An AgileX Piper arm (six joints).
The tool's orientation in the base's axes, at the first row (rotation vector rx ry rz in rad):
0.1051 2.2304 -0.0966
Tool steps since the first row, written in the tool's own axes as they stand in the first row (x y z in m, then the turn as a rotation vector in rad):
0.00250 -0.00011 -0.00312 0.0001 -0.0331 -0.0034
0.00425 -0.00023 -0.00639 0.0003 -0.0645 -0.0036
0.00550 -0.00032 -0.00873 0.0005 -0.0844 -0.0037
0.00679 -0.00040 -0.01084 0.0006 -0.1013 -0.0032
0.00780 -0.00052 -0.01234 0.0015 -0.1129 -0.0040
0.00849 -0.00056 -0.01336 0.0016 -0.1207 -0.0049
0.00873 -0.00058 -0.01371 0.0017 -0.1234 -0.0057
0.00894 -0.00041 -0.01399 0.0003 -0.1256 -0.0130
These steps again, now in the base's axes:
-0.00399 0.00033 -0.00006 -0.0064 -0.0325 0.0031
-0.00763 0.00063 0.00057 -0.0101 -0.0637 0.0041
-0.01024 0.00084 0.00103 -0.0125 -0.0834 0.0046
-0.01269 0.00104 0.00130 -0.0140 -0.1003 0.0048
-0.01449 0.00113 0.00143 -0.0165 -0.1117 0.0050
-0.01572 0.00122 0.00151 -0.0181 -0.1193 0.0057
-0.01614 0.00125 0.00154 -0.0191 -0.1219 0.0062
-0.01647 0.00146 0.00154 -0.0242 -0.1234 0.0118

